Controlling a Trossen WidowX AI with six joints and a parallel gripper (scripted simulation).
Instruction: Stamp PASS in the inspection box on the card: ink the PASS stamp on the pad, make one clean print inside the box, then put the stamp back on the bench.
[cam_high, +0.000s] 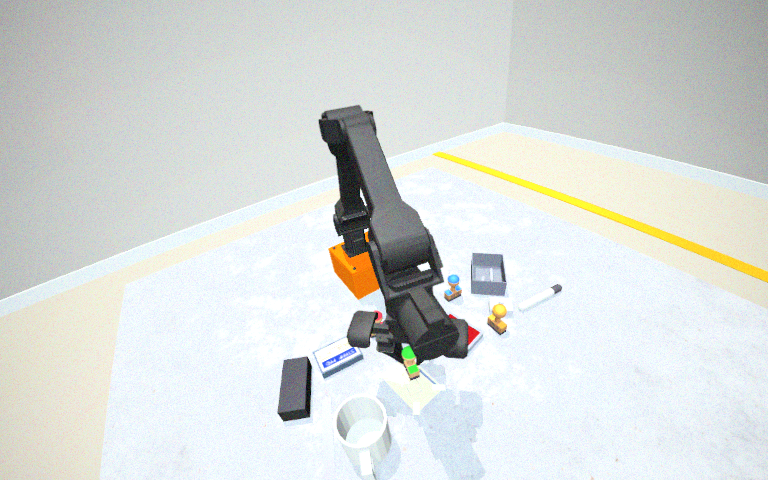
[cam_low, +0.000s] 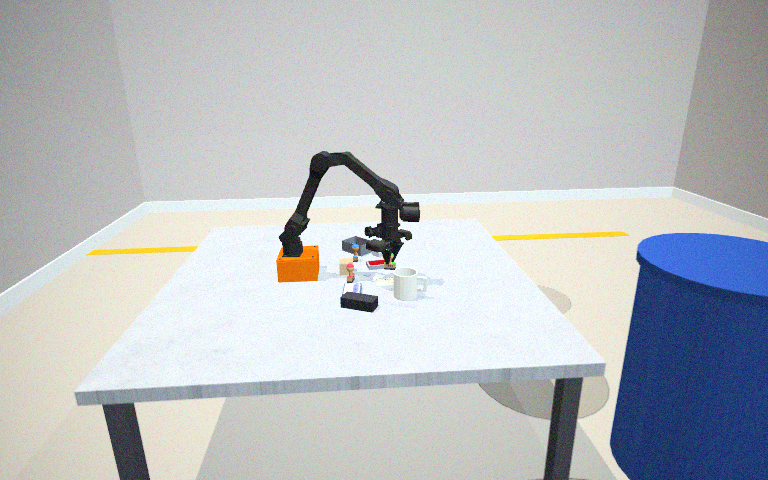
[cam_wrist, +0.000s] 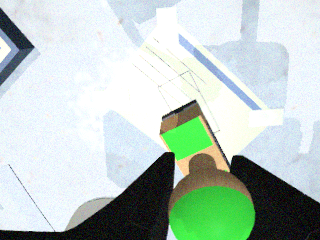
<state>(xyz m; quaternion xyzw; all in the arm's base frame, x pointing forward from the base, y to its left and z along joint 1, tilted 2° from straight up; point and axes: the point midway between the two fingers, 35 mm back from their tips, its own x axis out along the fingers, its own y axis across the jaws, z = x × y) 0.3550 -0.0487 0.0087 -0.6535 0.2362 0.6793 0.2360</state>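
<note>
Right now the white card is 70 mm below my gripper tip. Round my gripper tip: mug: 70 mm ahead, 120 mm to the right, 30 mm below; then green-knobbed stamp: right at my gripper tip; then red-knobbed stamp: 140 mm behind, 50 mm below.
</note>
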